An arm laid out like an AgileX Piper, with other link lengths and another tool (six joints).
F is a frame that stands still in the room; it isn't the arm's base.
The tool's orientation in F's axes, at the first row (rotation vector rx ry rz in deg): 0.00 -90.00 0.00
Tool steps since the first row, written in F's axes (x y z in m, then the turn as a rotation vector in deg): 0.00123 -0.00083 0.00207 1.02 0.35 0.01; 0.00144 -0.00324 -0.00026 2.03 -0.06 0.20; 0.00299 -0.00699 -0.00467 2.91 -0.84 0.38; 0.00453 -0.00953 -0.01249 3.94 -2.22 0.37; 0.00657 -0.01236 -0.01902 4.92 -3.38 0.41; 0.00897 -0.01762 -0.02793 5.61 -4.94 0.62; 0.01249 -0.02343 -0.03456 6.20 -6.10 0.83; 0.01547 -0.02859 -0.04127 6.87 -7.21 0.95; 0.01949 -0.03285 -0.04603 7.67 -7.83 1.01
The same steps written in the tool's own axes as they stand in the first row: 0.00207 -0.00083 -0.00123 0.01 0.35 -1.02; -0.00026 -0.00324 -0.00144 0.20 -0.06 -2.03; -0.00467 -0.00699 -0.00299 0.38 -0.84 -2.91; -0.01249 -0.00953 -0.00453 0.37 -2.22 -3.94; -0.01902 -0.01236 -0.00657 0.41 -3.38 -4.92; -0.02793 -0.01762 -0.00897 0.62 -4.94 -5.61; -0.03456 -0.02343 -0.01249 0.83 -6.10 -6.20; -0.04127 -0.02859 -0.01547 0.95 -7.21 -6.87; -0.04603 -0.03285 -0.01949 1.01 -7.83 -7.67
